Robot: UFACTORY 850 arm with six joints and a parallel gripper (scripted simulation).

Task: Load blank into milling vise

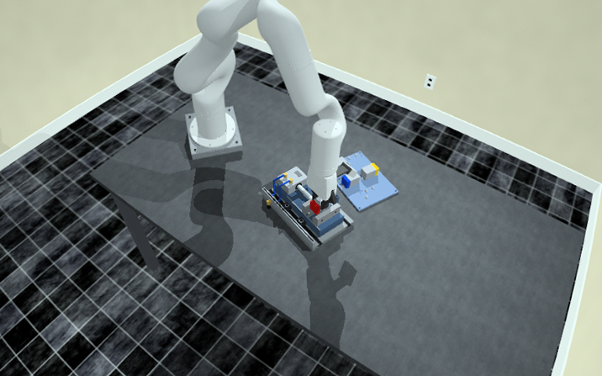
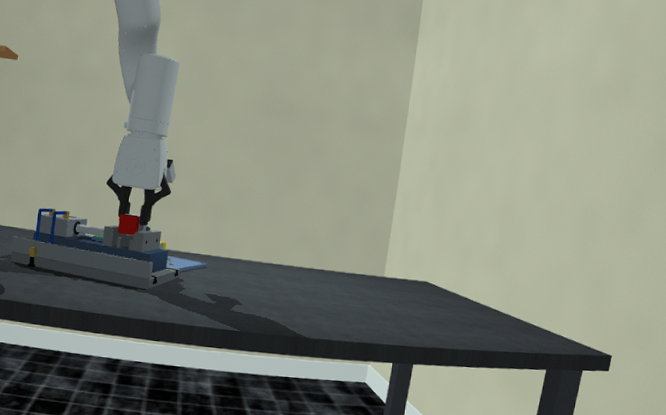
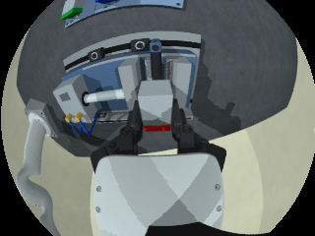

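Now: hand 20 mm above the red-ended blank. From my hand the other things lie so: black work stop rod 50 mm to the left, 40 mm below, 10 mm ahead; moving jaw 50 mm below, 30 mm behind, 10 mm to the left; fixed jaw 50 mm below, 30 mm ahead.
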